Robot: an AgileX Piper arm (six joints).
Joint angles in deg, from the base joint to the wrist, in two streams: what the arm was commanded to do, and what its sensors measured. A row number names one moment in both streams.
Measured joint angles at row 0:
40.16 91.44 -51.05 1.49 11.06 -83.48
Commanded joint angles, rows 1 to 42:
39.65 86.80 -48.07 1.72 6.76 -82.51
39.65 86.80 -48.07 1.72 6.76 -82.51
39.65 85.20 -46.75 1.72 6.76 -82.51
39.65 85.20 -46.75 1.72 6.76 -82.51
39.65 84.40 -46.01 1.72 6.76 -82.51
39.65 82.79 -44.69 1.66 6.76 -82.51
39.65 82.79 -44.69 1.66 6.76 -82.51
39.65 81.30 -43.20 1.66 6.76 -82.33
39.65 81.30 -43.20 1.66 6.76 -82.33
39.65 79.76 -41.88 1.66 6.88 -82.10
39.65 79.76 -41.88 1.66 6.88 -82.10
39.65 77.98 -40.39 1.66 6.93 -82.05
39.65 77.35 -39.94 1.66 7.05 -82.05
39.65 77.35 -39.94 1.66 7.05 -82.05
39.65 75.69 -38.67 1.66 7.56 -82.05
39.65 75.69 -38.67 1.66 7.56 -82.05
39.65 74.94 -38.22 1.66 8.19 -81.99
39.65 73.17 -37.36 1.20 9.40 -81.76
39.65 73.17 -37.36 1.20 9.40 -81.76
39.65 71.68 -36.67 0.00 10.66 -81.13
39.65 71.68 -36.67 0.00 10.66 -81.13
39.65 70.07 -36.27 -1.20 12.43 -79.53
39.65 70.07 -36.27 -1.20 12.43 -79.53
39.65 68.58 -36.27 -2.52 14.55 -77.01
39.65 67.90 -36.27 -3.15 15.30 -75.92
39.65 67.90 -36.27 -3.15 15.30 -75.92
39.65 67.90 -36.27 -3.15 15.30 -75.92
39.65 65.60 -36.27 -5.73 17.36 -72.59
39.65 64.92 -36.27 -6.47 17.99 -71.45
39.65 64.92 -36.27 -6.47 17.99 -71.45
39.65 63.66 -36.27 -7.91 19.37 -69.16
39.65 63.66 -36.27 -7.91 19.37 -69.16
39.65 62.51 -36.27 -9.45 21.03 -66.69
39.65 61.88 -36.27 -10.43 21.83 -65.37
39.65 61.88 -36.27 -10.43 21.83 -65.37
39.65 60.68 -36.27 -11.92 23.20 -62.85
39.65 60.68 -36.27 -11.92 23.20 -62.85
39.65 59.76 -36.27 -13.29 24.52 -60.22
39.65 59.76 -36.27 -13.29 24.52 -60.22
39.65 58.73 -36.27 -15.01 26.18 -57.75
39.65 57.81 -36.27 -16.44 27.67 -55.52
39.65 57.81 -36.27 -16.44 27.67 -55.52
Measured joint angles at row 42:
40.05 59.87 -35.75 -13.06 28.71 -59.01
